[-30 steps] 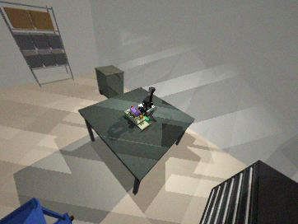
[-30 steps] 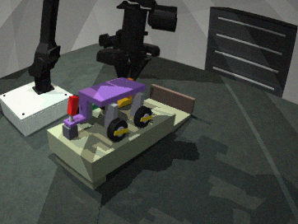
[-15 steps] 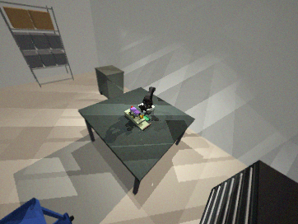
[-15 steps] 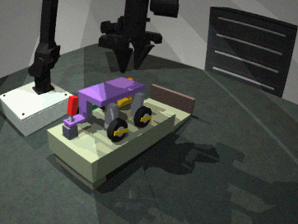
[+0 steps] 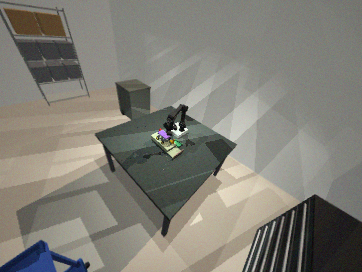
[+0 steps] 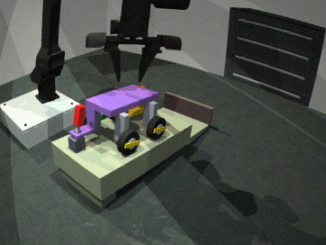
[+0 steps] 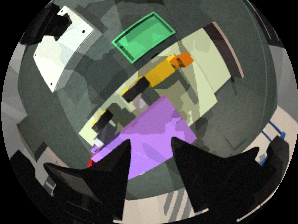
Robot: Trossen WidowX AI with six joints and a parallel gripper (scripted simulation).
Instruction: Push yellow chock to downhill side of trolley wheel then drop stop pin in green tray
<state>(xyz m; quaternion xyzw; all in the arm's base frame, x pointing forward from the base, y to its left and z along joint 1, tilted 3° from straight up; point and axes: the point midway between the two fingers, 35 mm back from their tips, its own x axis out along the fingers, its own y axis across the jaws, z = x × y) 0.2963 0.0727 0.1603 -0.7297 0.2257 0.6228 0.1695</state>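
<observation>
Now: gripper tip 130 mm to the left of the red-headed stop pin, 40 mm above it and 10 mm short of it. The rest, counted from my gripper tip: trolley (60 mm below, 40 mm to the right, 20 mm ahead); ramp (120 mm below, 30 mm to the right, 20 mm ahead); yellow chock (90 mm below, 50 mm to the left, 40 mm behind).
</observation>
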